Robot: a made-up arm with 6 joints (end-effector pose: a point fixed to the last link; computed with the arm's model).
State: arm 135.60 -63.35 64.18 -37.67 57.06 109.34
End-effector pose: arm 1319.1 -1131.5 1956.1 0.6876 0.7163 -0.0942 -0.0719
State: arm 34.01 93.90 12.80 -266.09 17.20 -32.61
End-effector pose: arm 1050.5 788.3 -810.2 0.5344 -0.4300 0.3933 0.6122
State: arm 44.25 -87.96 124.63 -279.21 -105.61 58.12
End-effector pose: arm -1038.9 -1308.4 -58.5 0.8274 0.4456 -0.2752 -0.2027
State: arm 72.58 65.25 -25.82 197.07 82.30 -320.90
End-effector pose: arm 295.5 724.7 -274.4 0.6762 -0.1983 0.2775 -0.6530
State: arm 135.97 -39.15 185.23 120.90 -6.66 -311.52
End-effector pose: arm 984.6 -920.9 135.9 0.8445 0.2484 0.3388 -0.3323
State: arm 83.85 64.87 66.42 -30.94 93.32 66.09
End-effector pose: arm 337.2 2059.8 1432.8 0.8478 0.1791 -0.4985 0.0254
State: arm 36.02 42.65 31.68 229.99 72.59 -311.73
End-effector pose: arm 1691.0 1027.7 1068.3 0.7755 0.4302 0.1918 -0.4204
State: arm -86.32 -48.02 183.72 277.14 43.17 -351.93
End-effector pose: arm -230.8 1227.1 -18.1 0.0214 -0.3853 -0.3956 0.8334
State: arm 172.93 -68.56 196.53 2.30 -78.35 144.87
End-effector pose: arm 806.7 -91.2 -325.4 0.9507 0.3017 0.0435 -0.0575
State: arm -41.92 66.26 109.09 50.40 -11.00 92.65
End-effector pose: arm 1343.9 -1250.7 2135.7 0.1929 -0.8440 0.2891 -0.4086
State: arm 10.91 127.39 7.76 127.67 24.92 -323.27
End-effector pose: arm 105.3 96.1 -1149.2 0.1097 -0.3555 0.0047 0.9282
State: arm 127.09 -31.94 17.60 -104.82 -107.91 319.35
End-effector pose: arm -328.6 94.1 2440.7 0.3614 0.3443 -0.5402 -0.6775
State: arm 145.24 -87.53 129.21 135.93 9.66 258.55
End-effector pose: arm 1479.2 -1058.3 -292.3 0.2116 0.8810 -0.2517 -0.3403
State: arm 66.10 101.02 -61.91 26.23 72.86 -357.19
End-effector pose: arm -196.2 -210.0 -215.3 0.4603 -0.2982 0.6220 0.5589
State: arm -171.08 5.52 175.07 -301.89 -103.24 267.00
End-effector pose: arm 992.0 342.5 1655.1 0.1352 -0.5102 -0.8151 -0.2389
